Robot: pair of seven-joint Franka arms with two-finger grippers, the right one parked.
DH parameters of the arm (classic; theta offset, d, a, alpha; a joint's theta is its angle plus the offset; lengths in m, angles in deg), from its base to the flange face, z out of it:
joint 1: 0 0.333 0 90
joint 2: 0 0 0 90
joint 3: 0 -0.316 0.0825 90
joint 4: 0 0 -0.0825 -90
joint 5: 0 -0.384 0 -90
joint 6: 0 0 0.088 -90
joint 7: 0 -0.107 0 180
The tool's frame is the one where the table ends.
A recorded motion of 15 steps. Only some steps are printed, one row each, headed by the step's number.
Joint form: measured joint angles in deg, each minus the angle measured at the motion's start. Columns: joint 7, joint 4, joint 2, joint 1, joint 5, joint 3, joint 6.
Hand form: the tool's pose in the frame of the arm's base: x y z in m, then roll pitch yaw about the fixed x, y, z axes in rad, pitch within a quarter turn. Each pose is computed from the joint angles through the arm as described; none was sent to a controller.
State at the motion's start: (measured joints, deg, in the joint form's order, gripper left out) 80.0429 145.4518 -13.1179 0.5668 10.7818 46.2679 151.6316
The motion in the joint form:
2: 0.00 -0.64 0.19 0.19 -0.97 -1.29 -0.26
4: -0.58 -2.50 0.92 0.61 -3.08 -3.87 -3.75
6: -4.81 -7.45 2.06 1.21 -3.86 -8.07 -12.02
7: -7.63 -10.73 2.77 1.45 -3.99 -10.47 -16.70
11: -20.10 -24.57 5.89 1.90 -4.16 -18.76 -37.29
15: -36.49 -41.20 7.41 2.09 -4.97 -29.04 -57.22
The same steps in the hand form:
2: 0.3213 -0.3253 0.2123 -3.1063 0.2414 0.7914
4: 0.3435 -0.3125 0.2193 -3.0878 0.2184 0.7963
6: 0.3848 -0.2925 0.2406 -3.0537 0.2139 0.7856
7: 0.4092 -0.2806 0.2579 -3.0454 0.2148 0.7748
11: 0.4826 -0.2304 0.3474 -3.0142 0.2463 0.6813
15: 0.5390 -0.1458 0.4622 -3.0459 0.2810 0.5382

